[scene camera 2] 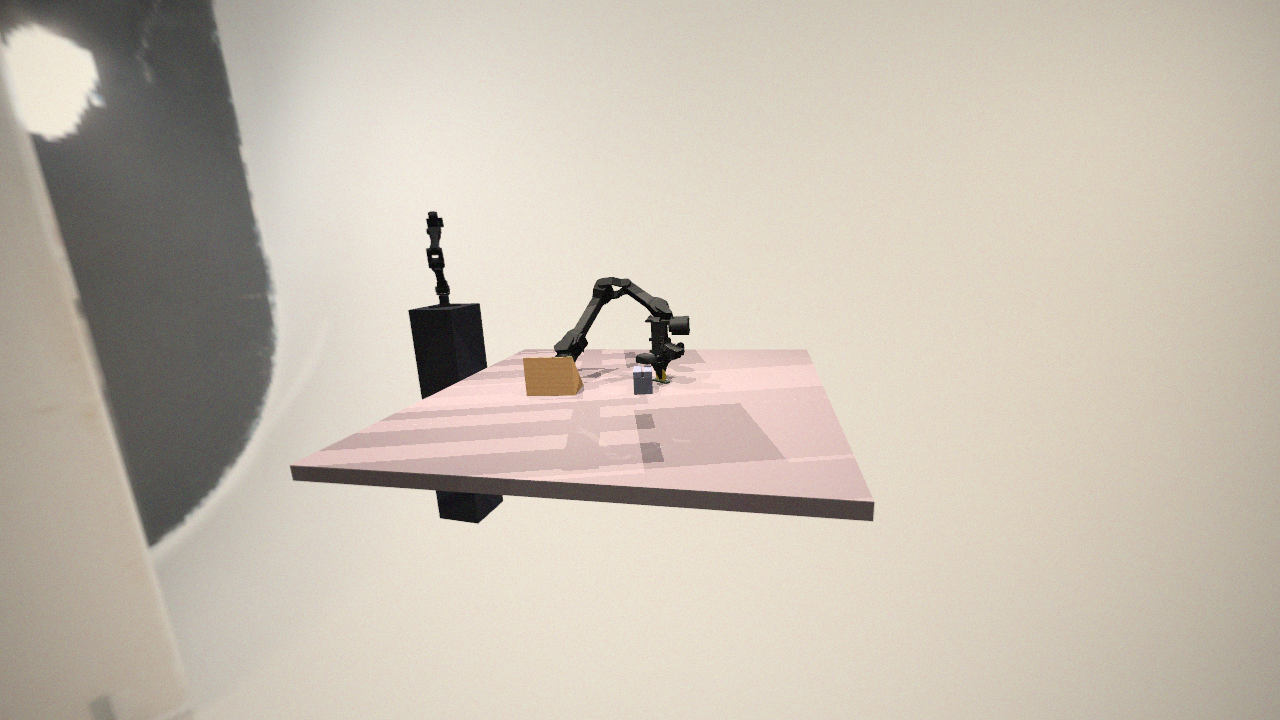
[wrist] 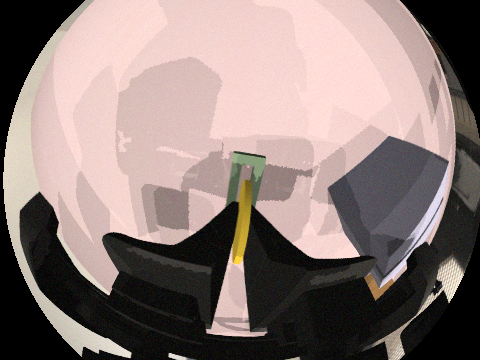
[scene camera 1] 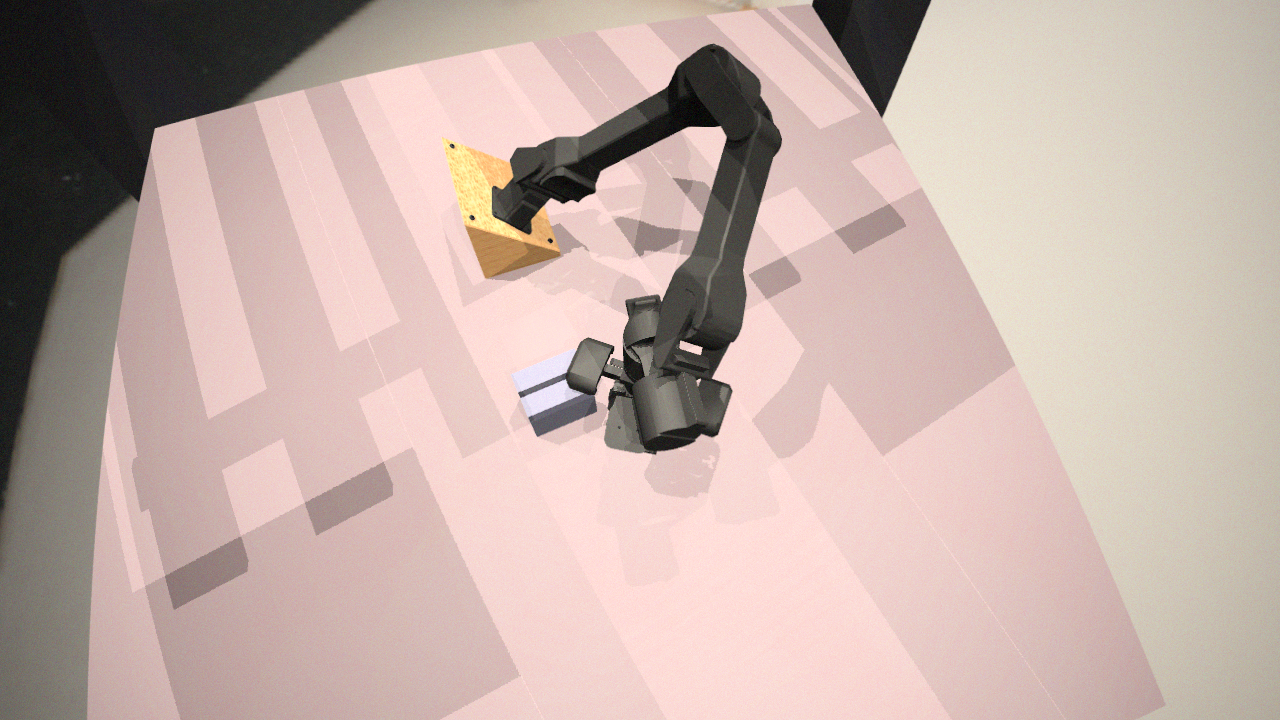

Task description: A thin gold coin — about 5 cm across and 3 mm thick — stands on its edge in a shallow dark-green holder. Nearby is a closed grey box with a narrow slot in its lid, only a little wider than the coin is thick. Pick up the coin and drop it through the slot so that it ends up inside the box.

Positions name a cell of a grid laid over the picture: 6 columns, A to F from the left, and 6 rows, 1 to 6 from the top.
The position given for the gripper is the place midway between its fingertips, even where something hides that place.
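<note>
In the wrist view you get the gripper (wrist: D4) along with a gold coin (wrist: D4). Scene camera 1 has the gripper too (scene camera 1: D4), and so does scene camera 2, with the gripper (scene camera 2: D4) in its picture.
</note>
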